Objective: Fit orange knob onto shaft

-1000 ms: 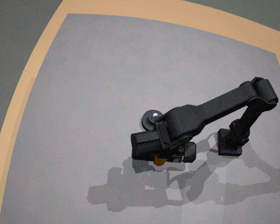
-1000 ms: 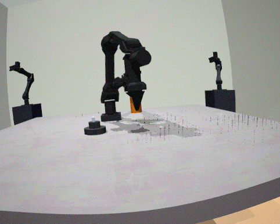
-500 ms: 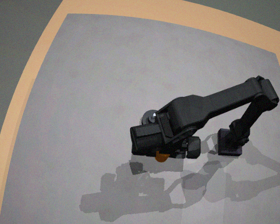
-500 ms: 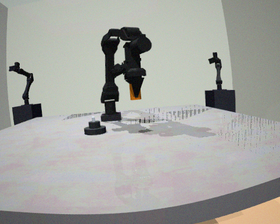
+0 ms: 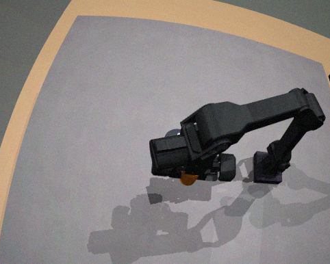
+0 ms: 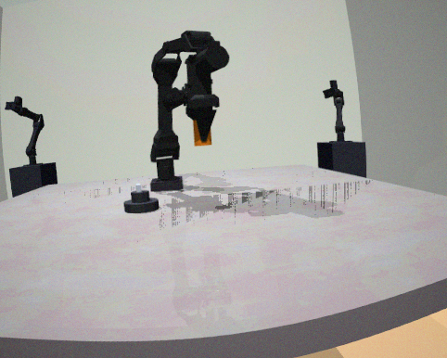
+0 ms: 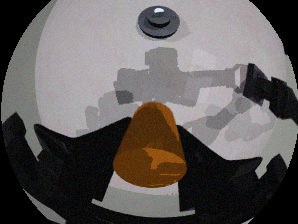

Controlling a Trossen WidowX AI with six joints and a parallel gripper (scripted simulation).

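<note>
Right now the dark round pedestal is 160 mm to the right of my gripper tip, 110 mm below it and 30 mm ahead of it. Also, from my gripper tip: orange knob: 30 mm above.
</note>
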